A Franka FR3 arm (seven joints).
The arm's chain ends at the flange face. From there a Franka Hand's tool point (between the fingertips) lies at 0.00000 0.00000 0.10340 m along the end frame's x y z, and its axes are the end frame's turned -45 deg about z.
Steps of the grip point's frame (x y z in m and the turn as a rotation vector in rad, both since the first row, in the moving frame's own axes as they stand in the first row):
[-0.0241, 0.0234, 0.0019, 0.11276, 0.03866, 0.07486]
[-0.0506, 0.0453, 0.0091, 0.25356, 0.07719, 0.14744]
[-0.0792, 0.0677, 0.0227, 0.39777, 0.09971, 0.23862]
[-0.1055, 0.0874, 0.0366, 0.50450, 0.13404, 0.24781]
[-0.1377, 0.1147, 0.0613, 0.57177, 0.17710, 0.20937]
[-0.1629, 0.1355, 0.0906, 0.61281, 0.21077, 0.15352]
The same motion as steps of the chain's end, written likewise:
[0.0045, 0.0448, 0.0026, 0.10707, -0.05240, 0.07486]
[0.0072, 0.0926, 0.0127, 0.23388, -0.12471, 0.14744]
[0.0086, 0.1414, 0.0312, 0.35177, -0.21076, 0.23862]
[0.0072, 0.1838, 0.0503, 0.45152, -0.26195, 0.24781]
[0.0052, 0.2326, 0.0792, 0.52953, -0.27907, 0.20937]
[0.0034, 0.2690, 0.1115, 0.58236, -0.28429, 0.15352]

